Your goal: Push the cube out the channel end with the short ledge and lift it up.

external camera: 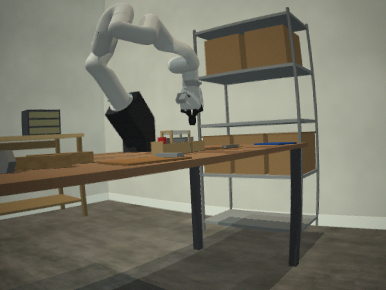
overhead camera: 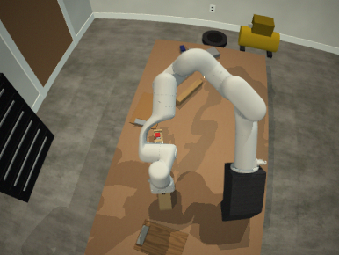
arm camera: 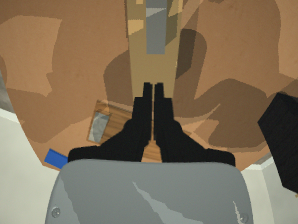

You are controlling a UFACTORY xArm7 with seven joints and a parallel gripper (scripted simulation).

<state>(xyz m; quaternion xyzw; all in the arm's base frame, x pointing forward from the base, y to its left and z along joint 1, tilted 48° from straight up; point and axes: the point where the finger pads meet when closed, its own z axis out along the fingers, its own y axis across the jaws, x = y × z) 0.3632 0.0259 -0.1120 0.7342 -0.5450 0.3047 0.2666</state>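
Right now the red cube is 7 cm ahead of my hand, 32 cm to the right of it and 8 cm below it. From my hand the other things lie so: wooden channel (4 cm ahead, 18 cm to the right, 8 cm below).
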